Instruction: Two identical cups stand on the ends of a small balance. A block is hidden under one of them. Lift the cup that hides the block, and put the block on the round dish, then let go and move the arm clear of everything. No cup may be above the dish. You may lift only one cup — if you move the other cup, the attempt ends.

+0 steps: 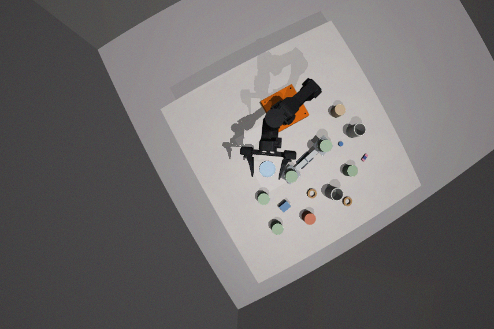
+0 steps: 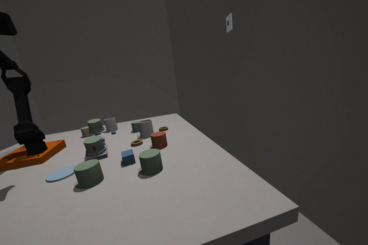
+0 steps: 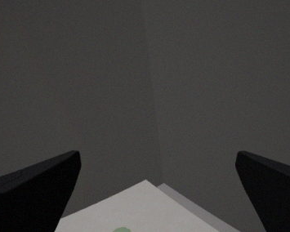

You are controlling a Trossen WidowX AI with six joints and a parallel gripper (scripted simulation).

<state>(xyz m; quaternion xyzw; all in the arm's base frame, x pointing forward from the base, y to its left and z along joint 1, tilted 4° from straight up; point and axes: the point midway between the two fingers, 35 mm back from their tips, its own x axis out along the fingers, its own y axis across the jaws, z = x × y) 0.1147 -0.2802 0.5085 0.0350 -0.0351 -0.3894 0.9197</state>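
My gripper tip is now 47 cm above the green cup, 14 cm short of it and 12 cm to the right of it. The rest, counted from my gripper tip: light blue round dish: 52 cm below, 6 cm to the left, 3 cm ahead; then pale teal block: 48 cm below, 14 cm to the left, 14 cm ahead; then red cylinder: 49 cm below, 43 cm ahead, 7 cm to the left.
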